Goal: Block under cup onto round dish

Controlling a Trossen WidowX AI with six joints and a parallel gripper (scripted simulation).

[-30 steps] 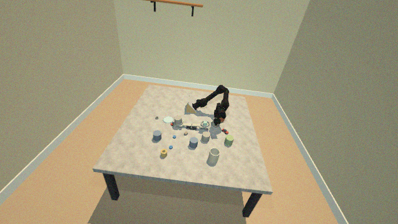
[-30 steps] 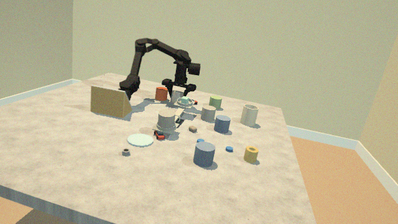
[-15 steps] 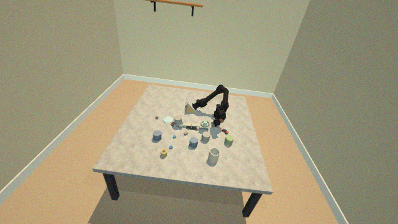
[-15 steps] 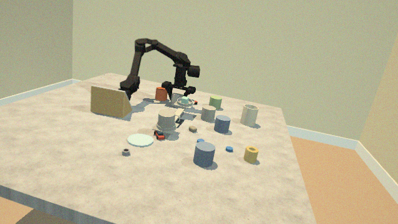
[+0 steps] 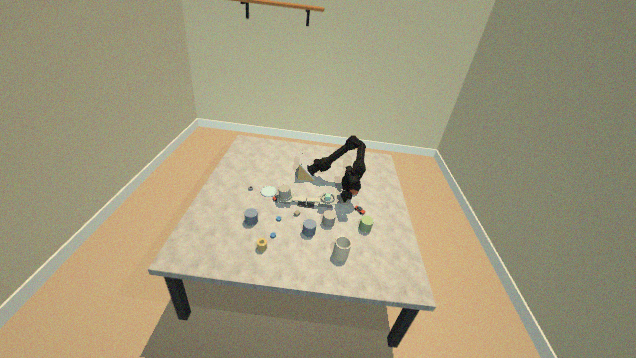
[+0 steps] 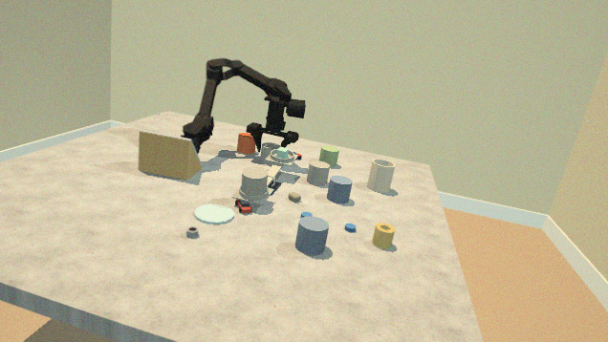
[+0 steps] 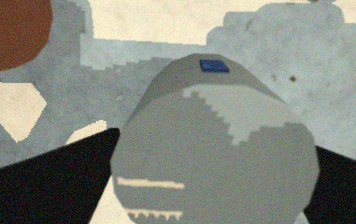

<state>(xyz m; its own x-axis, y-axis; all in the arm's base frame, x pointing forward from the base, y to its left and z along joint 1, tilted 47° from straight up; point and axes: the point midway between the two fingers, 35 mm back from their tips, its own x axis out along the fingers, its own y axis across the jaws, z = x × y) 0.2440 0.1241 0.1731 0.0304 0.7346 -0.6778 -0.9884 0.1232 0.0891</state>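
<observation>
The pale green block lies 6 cm ahead of my gripper tip, 12 cm to the right of it and 5 cm above it. The rest, counted from my gripper tip: balance (4 cm ahead, 24 cm to the right, 1 cm above); orange cylinder (11 cm behind, 6 cm to the left, 1 cm above); green cup (21 cm ahead, 11 cm to the left, 1 cm above).
</observation>
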